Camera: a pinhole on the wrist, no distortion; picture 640 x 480 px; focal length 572.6 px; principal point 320.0 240.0 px. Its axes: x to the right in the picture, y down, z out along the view. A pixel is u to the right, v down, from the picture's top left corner.
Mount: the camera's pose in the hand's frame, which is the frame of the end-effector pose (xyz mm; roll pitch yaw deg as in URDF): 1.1 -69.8 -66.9 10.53 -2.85 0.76
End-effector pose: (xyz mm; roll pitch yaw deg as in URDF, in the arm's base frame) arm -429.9 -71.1 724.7 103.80 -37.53 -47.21
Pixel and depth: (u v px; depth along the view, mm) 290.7 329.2 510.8
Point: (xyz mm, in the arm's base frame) -682.7 -408.3 543.3
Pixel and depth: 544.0 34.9 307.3
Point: -372.2 -367.2 570.3
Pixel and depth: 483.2 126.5 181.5
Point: -392.0 -217.1 625.8
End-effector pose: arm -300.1 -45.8 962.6 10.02 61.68 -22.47
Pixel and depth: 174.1 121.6 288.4
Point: -283.3 -285.0 1116.1
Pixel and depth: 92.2 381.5 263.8
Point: -234.3 -169.6 1154.3
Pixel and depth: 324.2 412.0 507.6
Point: 21.1 -279.0 1195.7
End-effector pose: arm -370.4 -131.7 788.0 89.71 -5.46 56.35
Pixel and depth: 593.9 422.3 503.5
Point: 138.2 -213.6 809.4
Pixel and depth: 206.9 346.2 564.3
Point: -26.1 -518.9 705.8
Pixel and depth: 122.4 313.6 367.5
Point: -197.8 -408.0 683.8
